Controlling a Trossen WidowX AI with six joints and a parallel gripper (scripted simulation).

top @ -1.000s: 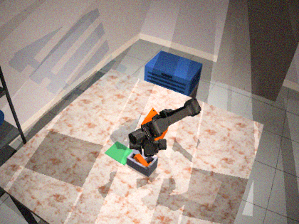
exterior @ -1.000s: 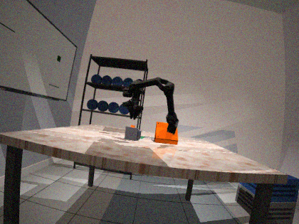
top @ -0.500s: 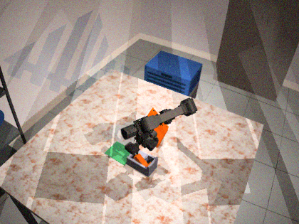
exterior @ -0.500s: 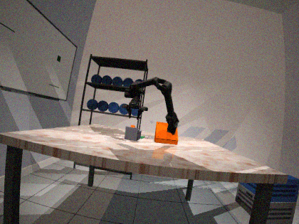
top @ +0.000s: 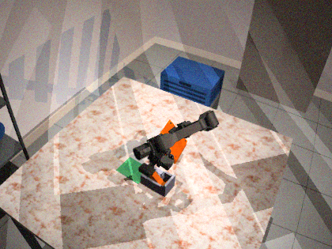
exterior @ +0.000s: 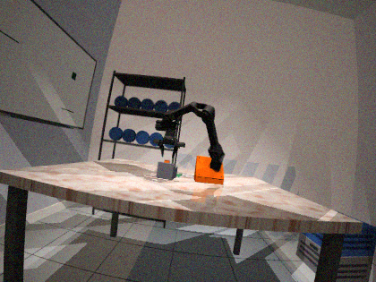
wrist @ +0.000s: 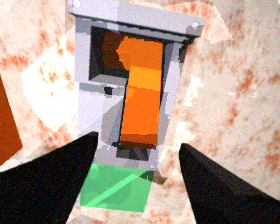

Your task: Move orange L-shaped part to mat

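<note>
The orange L-shaped part is 7 cm below my gripper tip, 3 cm to the left of it and 2 cm behind it. Round my gripper tip: green mat 14 cm to the right, 13 cm below, 1 cm behind.
</note>
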